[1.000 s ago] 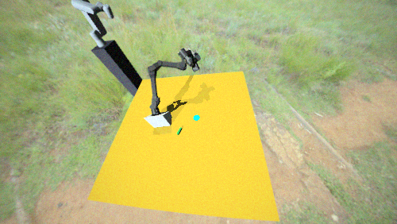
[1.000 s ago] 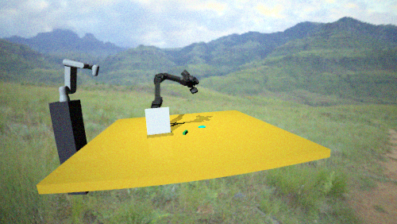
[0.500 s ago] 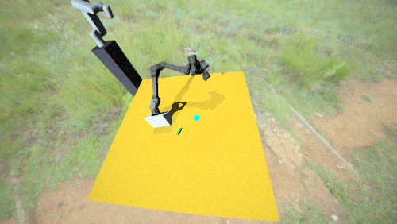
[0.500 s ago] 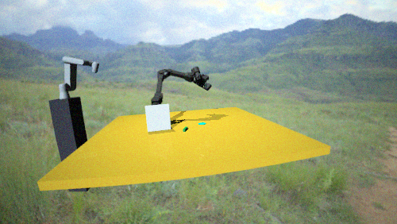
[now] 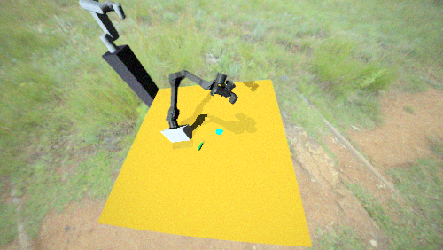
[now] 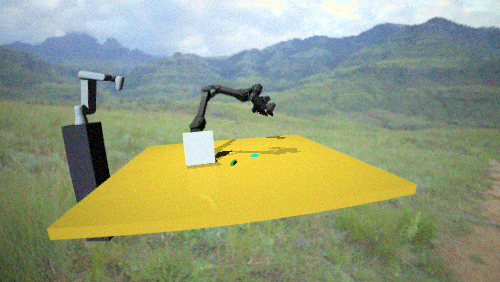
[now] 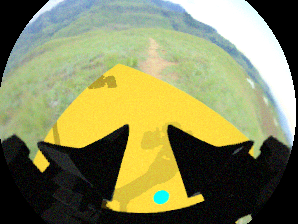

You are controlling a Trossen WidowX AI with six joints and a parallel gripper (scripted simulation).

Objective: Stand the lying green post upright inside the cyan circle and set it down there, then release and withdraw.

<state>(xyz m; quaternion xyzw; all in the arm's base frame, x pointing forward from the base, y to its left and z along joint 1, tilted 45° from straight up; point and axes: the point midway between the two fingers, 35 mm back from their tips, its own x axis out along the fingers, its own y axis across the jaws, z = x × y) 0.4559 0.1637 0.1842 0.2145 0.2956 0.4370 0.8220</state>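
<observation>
Right now the green post is 34 cm to the right of my gripper tip, 26 cm behind it and 21 cm below it. Also, from my gripper tip: cyan circle 22 cm below, 19 cm to the right, 13 cm behind.
</observation>
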